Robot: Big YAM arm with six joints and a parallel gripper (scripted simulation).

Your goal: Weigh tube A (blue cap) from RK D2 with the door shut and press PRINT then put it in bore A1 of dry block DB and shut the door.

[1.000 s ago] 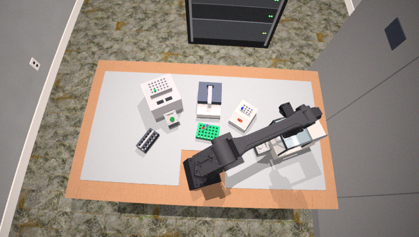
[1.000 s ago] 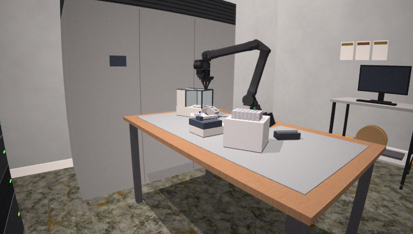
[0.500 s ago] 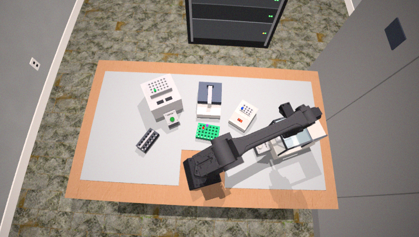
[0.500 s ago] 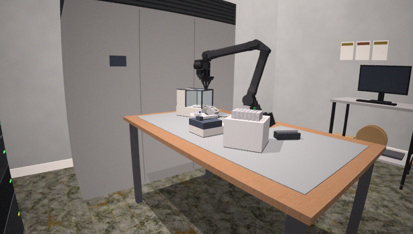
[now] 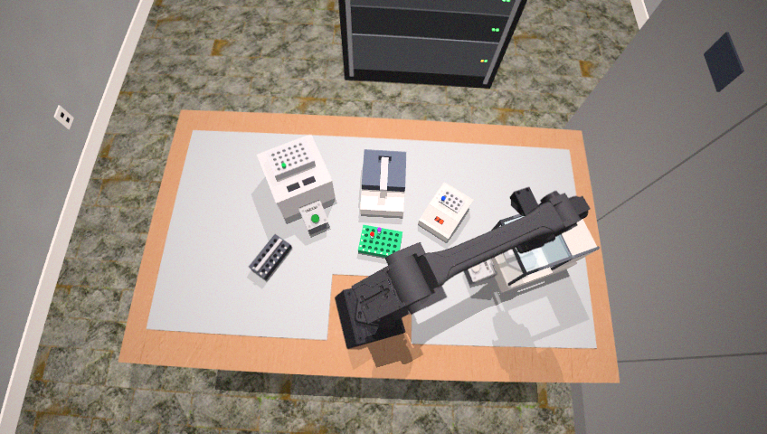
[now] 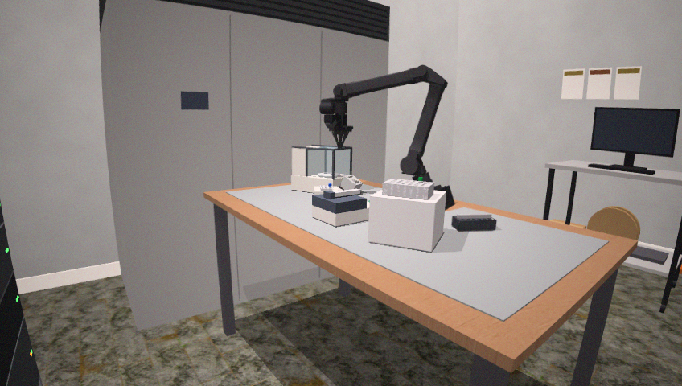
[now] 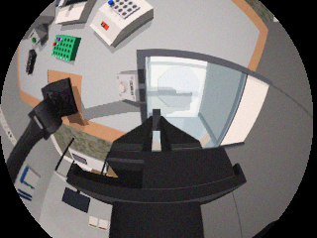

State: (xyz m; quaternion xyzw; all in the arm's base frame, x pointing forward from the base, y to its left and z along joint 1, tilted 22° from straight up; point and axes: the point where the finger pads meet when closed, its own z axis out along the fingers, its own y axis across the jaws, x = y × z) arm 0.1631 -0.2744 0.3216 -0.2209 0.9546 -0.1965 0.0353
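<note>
Now: the balance door 1 cm ahead of my hand, 3 cm to the right of it and 1 cm below it. From my hand the other things lie so: green rack RK: 3 cm ahead, 38 cm to the left, 20 cm below; then white print key: 4 cm behind, 8 cm to the left, 15 cm below; then dry block DB: 15 cm ahead, 18 cm to the left, 19 cm below.
</note>
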